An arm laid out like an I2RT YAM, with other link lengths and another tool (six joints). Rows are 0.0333 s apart.
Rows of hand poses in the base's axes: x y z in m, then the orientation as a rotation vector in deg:
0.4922, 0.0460, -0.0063, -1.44, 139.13, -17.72
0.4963, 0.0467, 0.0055, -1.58, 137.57, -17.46
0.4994, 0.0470, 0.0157, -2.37, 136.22, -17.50
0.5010, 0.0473, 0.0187, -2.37, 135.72, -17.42
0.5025, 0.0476, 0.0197, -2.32, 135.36, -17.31
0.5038, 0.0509, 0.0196, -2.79, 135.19, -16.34
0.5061, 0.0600, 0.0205, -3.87, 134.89, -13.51
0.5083, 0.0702, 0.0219, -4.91, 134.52, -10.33
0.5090, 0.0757, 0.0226, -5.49, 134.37, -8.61
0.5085, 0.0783, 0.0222, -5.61, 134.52, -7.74
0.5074, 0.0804, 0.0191, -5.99, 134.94, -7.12
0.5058, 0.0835, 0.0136, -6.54, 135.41, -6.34
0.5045, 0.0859, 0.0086, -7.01, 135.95, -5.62
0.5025, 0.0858, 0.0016, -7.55, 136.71, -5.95
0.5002, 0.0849, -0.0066, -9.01, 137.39, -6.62
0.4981, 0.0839, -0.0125, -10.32, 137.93, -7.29
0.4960, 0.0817, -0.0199, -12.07, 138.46, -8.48
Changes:
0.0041, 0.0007, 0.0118, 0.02, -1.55, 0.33
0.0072, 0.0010, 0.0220, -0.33, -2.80, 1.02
0.0088, 0.0013, 0.0250, -0.32, -3.30, 1.10
0.0103, 0.0016, 0.0260, -0.26, -3.67, 1.13
0.0116, 0.0049, 0.0259, 0.31, -3.87, 1.76
0.0139, 0.0140, 0.0268, 2.07, -4.25, 3.36
0.0161, 0.0242, 0.0282, 4.09, -4.68, 5.03
0.0168, 0.0297, 0.0289, 5.19, -4.83, 5.95
0.0163, 0.0323, 0.0285, 5.81, -4.70, 6.26
0.0152, 0.0344, 0.0254, 6.19, -4.26, 6.65
0.0136, 0.0375, 0.0199, 6.64, -3.74, 7.21
0.0123, 0.0399, 0.0149, 7.08, -3.17, 7.67
0.0103, 0.0398, 0.0079, 6.74, -2.33, 7.88
0.0080, 0.0389, -0.0003, 5.90, -1.45, 8.65
0.0059, 0.0379, -0.0062, 5.10, -0.70, 9.34
0.0038, 0.0357, -0.0136, 3.81, 0.12, 10.19

